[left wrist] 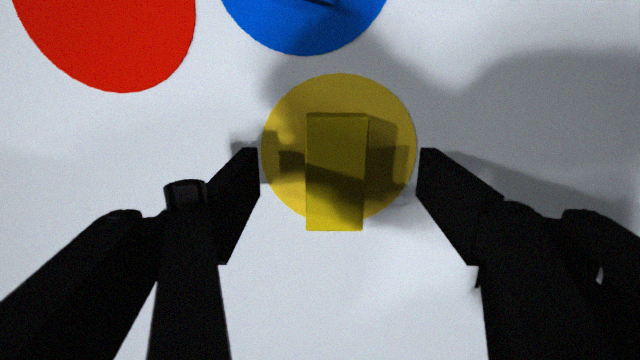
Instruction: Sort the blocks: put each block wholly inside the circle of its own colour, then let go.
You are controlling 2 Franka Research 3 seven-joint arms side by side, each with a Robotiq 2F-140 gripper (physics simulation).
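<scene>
A yellow block (335, 145) lies on the yellow circle (337, 92) in the middle of the left wrist view. Its long side runs up and down the view. Its lower end shows slightly past the circle's lower edge; from this angle I cannot tell whether its base is wholly inside. My left gripper (338, 171) is open, with one finger on each side of the block and a wide gap to both. Nothing is held between the fingers. My right gripper does not show in this view.
A red circle (115, 42) is at the upper left, cut by the top edge of the view. A blue circle (300, 32) is at the top middle, also cut off, with a small dark shape on it that I cannot make out. Broad shadows fall across the pale table at the right.
</scene>
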